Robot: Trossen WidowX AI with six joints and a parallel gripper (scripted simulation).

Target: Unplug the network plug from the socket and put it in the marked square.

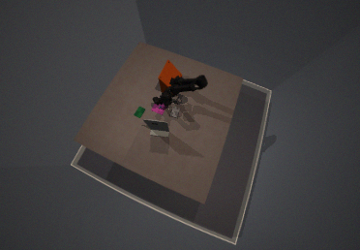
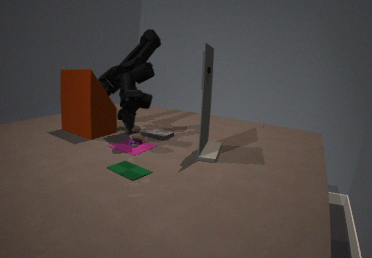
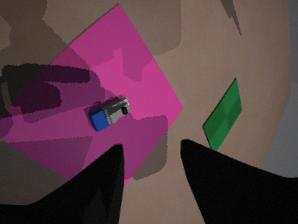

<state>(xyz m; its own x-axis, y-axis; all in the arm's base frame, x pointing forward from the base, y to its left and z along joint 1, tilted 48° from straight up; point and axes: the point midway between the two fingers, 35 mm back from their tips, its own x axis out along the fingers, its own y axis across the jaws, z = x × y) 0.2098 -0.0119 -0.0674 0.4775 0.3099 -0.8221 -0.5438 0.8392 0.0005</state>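
Right now my gripper tip is 1 cm short of the blue plug and 5 cm above it. Also, from my gripper tip: green square 11 cm ahead, 17 cm to the right, 5 cm below; then grey upright panel 23 cm ahead, 8 cm to the left, 10 cm above; then flat grey slab 1 cm ahead, 16 cm to the left, 5 cm below.
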